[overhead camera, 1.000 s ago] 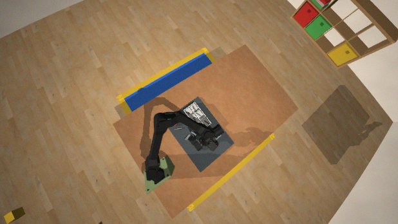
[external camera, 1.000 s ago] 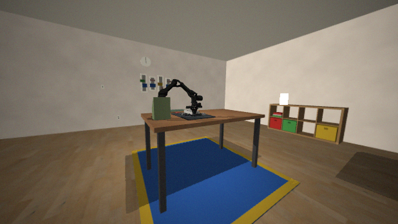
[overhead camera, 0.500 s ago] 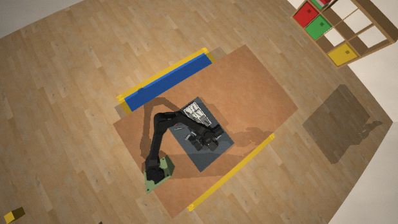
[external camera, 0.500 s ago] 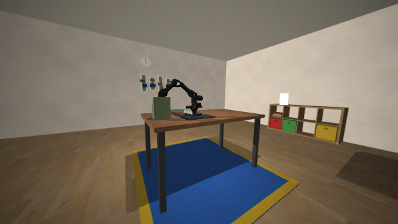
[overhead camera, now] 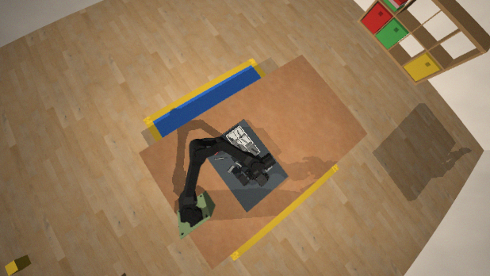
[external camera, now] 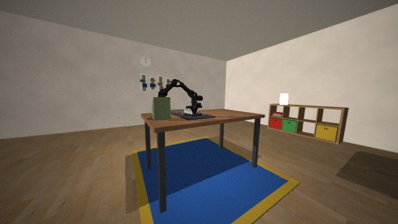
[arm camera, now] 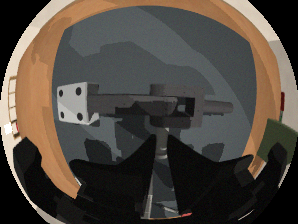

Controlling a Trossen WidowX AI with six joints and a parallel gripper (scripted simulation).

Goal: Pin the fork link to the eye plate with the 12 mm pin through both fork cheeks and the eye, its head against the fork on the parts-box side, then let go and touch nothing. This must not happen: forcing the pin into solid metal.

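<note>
Now: the grey pin 10 mm to the right of my hand and 30 mm below it. Round my hand: grey mat: 60 mm to the left, 50 mm below; pale block: 100 mm ahead, 30 mm to the right, 30 mm below; white parts box: 50 mm ahead, 170 mm to the left, 30 mm below.
</note>
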